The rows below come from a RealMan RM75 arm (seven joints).
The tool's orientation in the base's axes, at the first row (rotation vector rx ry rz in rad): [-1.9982, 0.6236, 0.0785]
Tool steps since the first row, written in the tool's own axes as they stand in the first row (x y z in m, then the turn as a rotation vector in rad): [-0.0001, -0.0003, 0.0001, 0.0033, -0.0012, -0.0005]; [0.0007, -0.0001, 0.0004, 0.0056, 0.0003, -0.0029]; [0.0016, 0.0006, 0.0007, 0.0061, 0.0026, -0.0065]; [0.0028, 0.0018, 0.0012, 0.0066, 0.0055, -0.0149]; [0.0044, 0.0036, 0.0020, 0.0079, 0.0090, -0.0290]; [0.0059, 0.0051, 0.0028, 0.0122, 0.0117, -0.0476]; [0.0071, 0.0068, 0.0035, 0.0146, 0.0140, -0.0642]
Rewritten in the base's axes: [0.0001, 0.0002, 0.0002, 0.0033, -0.0013, 0.0002]; [0.0007, 0.0001, -0.0003, 0.0041, -0.0048, -0.0005]; [0.0013, -0.0003, -0.0013, 0.0028, -0.0088, -0.0008]; [0.0018, -0.0008, -0.0029, 0.0001, -0.0172, 0.0009]; [0.0026, -0.0014, -0.0053, -0.0032, -0.0309, 0.0047]; [0.0033, -0.0018, -0.0074, -0.0045, -0.0492, 0.0104]; [0.0037, -0.0023, -0.0095, -0.0069, -0.0650, 0.0161]
